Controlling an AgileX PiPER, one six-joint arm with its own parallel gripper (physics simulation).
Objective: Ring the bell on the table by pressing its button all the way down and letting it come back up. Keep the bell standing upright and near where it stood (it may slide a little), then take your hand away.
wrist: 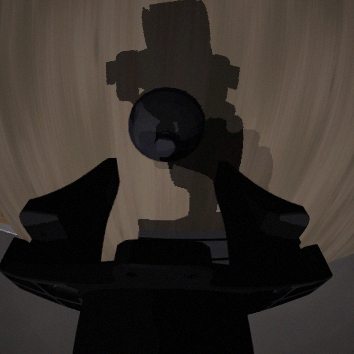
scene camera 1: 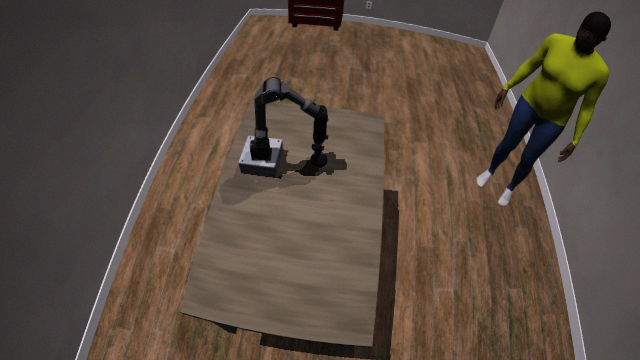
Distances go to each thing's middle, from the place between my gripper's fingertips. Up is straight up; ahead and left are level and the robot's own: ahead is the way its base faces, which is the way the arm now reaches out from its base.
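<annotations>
There is the bell (wrist: 169, 110), and my hand is 6 cm above it.
</annotations>
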